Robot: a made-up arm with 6 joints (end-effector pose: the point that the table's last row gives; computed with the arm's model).
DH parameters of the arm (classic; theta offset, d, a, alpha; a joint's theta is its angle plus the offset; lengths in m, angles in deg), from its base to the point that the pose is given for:
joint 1: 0 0.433 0 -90
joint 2: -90 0 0.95 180
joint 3: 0 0 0 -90
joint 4: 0 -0.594 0 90
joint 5: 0 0.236 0 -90
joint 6: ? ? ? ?
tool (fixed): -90 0 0 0
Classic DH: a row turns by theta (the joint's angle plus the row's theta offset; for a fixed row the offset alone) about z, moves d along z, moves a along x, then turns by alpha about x.
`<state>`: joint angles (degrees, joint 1 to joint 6).
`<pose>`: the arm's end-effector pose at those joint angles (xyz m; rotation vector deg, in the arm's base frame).
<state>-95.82 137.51 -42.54 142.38 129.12 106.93</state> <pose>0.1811 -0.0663 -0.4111 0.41 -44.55 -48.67</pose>
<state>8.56 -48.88 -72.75 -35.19 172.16 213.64</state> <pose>-0.1963 -0.2246 0.6930 48.25 -92.58 138.63</pose>
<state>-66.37 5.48 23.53 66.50 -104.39 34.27</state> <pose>0.1496 -0.5768 1.7685 2.36 125.87 -80.51</pose>
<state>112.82 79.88 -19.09 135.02 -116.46 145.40</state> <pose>-0.5446 0.8638 -0.0128 36.32 -0.06 73.16</pose>
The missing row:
joint 6: 90 0 0 90
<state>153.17 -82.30 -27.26 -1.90 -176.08 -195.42</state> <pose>0.6371 -0.0579 1.0426 25.86 54.95 -31.38</pose>
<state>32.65 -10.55 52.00 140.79 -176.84 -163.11</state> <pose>-0.1260 0.1364 1.9628 -68.94 101.21 76.63</pose>
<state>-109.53 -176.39 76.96 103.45 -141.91 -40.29</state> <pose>0.0551 -0.0088 -1.1500 21.93 -132.79 25.53</pose>
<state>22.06 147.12 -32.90 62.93 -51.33 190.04</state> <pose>-0.0323 -0.1290 -0.5748 -72.50 67.79 -101.16</pose>
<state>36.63 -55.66 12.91 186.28 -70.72 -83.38</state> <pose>-0.5760 -0.1359 1.5124 -12.31 -99.26 -87.44</pose>
